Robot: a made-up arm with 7 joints. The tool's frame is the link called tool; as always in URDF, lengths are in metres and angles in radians. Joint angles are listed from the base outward. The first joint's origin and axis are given. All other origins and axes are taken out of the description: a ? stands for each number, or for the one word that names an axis. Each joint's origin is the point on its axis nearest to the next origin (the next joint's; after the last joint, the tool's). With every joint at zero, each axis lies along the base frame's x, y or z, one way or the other. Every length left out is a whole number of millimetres.
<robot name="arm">
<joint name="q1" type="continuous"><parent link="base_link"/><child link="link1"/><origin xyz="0 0 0.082"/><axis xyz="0 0 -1"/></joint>
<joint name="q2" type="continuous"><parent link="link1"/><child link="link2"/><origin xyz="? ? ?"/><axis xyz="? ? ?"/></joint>
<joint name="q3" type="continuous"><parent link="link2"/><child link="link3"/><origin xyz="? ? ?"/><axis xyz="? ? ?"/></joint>
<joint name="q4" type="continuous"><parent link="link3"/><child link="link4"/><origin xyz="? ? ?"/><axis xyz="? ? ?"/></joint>
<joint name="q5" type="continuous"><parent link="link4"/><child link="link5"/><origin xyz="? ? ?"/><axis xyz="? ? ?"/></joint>
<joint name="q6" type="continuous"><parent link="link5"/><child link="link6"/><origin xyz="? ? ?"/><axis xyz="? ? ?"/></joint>
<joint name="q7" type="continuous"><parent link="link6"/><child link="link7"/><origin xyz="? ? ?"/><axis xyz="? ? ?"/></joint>
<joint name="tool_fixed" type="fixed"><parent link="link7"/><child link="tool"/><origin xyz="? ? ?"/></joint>
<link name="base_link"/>
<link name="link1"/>
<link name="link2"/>
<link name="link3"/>
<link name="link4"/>
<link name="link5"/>
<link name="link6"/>
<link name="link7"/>
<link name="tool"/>
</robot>
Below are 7 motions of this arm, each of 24 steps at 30 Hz.
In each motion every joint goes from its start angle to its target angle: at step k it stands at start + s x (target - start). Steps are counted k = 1, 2, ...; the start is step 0. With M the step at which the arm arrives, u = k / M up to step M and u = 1 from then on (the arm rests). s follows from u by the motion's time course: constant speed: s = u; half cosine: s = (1 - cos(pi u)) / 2; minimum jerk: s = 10 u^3 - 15 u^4 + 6 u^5.
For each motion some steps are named. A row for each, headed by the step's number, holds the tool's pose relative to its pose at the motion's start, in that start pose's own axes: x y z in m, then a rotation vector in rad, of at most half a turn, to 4 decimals.
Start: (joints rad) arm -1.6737 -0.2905 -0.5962 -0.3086 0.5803 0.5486 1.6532
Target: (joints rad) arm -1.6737 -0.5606 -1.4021 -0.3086 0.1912 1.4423 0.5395
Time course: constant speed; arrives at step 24
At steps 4, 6, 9, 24:
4: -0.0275 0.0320 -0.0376 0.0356 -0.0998 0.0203
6: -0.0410 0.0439 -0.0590 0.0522 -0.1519 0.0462
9: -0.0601 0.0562 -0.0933 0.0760 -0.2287 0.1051
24: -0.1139 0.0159 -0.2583 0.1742 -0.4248 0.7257

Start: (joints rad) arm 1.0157 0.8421 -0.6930 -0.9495 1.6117 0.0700 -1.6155
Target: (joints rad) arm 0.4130 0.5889 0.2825 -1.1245 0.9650 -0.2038 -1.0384
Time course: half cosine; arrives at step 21
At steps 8, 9, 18, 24:
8: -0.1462 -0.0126 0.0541 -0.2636 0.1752 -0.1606
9: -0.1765 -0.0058 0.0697 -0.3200 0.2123 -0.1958
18: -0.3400 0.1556 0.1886 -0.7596 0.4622 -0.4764
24: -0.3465 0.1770 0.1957 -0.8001 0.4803 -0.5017

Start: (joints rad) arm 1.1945 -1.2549 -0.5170 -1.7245 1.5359 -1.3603 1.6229
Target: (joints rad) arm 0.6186 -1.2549 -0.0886 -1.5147 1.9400 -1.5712 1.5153
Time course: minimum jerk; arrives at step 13
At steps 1, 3, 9, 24:
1: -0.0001 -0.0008 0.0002 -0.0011 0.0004 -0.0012
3: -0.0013 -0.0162 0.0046 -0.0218 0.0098 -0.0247
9: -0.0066 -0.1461 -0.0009 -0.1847 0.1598 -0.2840
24: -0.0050 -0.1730 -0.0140 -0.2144 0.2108 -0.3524

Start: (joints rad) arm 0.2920 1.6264 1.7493 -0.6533 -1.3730 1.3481 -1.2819
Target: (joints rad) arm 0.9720 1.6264 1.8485 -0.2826 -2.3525 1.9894 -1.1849
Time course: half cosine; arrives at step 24
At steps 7, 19, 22, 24:
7: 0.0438 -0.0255 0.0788 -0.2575 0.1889 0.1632
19: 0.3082 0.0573 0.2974 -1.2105 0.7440 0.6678
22: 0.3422 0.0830 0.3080 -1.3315 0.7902 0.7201
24: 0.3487 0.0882 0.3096 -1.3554 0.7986 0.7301

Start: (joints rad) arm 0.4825 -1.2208 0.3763 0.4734 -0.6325 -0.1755 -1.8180
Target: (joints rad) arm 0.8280 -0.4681 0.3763 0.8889 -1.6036 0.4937 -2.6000
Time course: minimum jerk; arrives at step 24
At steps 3, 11, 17, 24:
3: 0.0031 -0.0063 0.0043 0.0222 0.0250 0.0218
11: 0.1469 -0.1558 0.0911 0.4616 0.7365 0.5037
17: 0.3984 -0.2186 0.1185 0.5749 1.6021 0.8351
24: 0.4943 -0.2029 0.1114 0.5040 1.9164 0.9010

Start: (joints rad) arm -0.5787 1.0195 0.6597 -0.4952 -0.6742 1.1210 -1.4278
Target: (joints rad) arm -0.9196 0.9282 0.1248 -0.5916 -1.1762 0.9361 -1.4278
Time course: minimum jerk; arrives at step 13
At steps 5, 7, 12, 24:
5: -0.0056 -0.0275 -0.0290 -0.1501 0.0063 0.0073
7: -0.0114 -0.0535 -0.0535 -0.2914 0.0239 0.0404
12: -0.0186 -0.0910 -0.0836 -0.4930 0.0658 0.1425
24: -0.0187 -0.0913 -0.0839 -0.4948 0.0663 0.1438

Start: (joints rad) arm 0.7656 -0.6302 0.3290 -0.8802 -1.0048 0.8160 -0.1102
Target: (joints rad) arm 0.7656 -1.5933 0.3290 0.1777 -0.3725 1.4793 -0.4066
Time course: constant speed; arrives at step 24
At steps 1, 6, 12, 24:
1: -0.0030 -0.0223 0.0149 0.0571 0.0347 0.0651
6: 0.0047 -0.1316 0.0782 0.3625 0.2170 0.3736
12: 0.0507 -0.2430 0.1189 0.7744 0.4417 0.7013
24: 0.1536 -0.3316 0.0918 1.7522 0.8050 1.1877

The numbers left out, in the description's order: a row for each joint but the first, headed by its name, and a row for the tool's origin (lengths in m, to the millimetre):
q2: xyz 0.056 -0.278 0, axis 0 -1 0
q3: xyz -0.124 0 -0.382, axis 1 0 0
q4: xyz 0 0.364 -0.009, axis 0 0 1
q5: xyz -0.017 -0.208 0, axis 0 1 0
q6: xyz 0.068 0 -0.03, axis 0 0 1
q7: xyz -0.217 0.12 0, axis -1 0 0
tool: xyz 0 -0.043 0.012

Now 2 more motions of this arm.
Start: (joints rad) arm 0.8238 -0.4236 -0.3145 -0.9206 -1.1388 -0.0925 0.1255
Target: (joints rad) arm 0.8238 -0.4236 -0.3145 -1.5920 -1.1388 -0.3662 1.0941
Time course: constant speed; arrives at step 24
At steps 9, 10, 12, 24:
9: 0.0009 0.0460 0.0356 -0.5885 0.0319 -0.2104
10: 0.0018 0.0518 0.0382 -0.6533 0.0388 -0.2341
12: 0.0041 0.0636 0.0426 -0.7827 0.0548 -0.2816
24: 0.0329 0.1306 0.0446 -1.5396 0.2165 -0.5770

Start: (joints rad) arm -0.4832 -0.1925 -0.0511 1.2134 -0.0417 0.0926 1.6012
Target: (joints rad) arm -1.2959 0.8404 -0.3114 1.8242 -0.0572 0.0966 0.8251
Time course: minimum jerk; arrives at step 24
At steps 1, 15, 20, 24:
1: 0.0001 0.0001 -0.0004 -0.0002 -0.0010 0.0000
15: 0.3028 -0.0697 -0.3339 -0.2641 -0.8830 0.2452
20: 0.4569 -0.1546 -0.3294 -0.3922 -1.0673 0.3727
24: 0.4788 -0.1689 -0.3229 -0.4129 -1.0886 0.3910

